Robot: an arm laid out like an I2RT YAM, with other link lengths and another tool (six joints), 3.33 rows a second.
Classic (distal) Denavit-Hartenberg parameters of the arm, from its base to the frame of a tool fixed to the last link. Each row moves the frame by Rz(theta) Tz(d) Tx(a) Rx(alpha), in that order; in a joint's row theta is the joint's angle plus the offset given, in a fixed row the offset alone. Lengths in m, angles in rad.
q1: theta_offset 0, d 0.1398, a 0.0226, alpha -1.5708
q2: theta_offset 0, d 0, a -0.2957, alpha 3.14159
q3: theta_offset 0.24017, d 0, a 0.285, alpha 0
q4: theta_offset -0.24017, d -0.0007, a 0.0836, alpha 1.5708
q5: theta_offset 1.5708, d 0.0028, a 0, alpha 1.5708
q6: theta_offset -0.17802, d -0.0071, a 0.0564, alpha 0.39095
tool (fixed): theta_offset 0, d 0.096, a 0, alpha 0
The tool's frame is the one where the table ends.
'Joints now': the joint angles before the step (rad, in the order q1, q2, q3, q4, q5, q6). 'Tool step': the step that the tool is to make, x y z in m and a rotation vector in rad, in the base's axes. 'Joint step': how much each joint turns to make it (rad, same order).
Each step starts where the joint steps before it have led.
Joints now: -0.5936, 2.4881, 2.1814, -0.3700, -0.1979, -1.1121
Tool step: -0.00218, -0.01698, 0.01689, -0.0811, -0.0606, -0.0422
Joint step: -0.0184, 0.0107, 0.0275, 0.0769, 0.0383, -0.0124
